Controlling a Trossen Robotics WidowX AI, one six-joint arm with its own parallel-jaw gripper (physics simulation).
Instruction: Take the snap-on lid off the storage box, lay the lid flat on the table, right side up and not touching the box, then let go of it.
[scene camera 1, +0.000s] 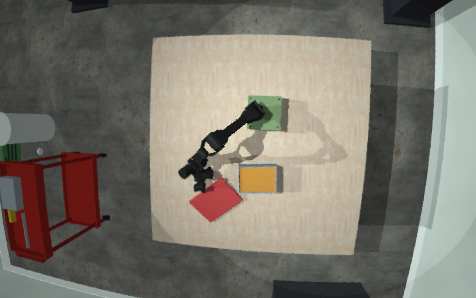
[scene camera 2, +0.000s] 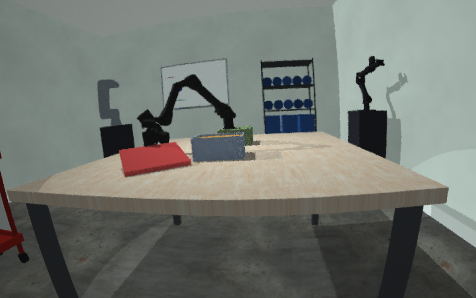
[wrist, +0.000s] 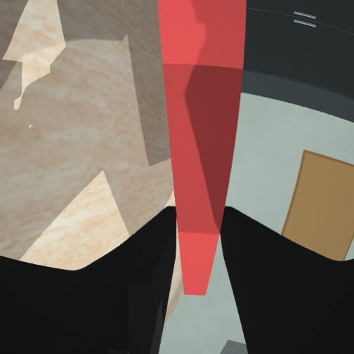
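Note:
The red lid (scene camera 1: 216, 201) (scene camera 2: 154, 159) (wrist: 205, 125) is off the box, right side up and about level at the table top. Whether its whole underside touches the table cannot be told. The blue-grey storage box (scene camera 1: 257, 165) (scene camera 2: 217, 149) stands upright beside it, open, with orange showing inside. The lid's near corner is very close to the box's corner; a thin gap seems to show. My gripper (scene camera 1: 205, 184) (scene camera 2: 158, 143) (wrist: 198, 215) is shut on the lid's edge, on the side towards the arm. In the wrist view the lid appears edge-on between the two black fingers.
A green block (scene camera 1: 272, 117) (scene camera 2: 245, 135) stands at the arm's base, behind the box. All stand on the wooden table (scene camera 1: 310, 215) (scene camera 2: 280, 182). A red cart (scene camera 1: 42, 220) stands on the floor beyond the table's left edge.

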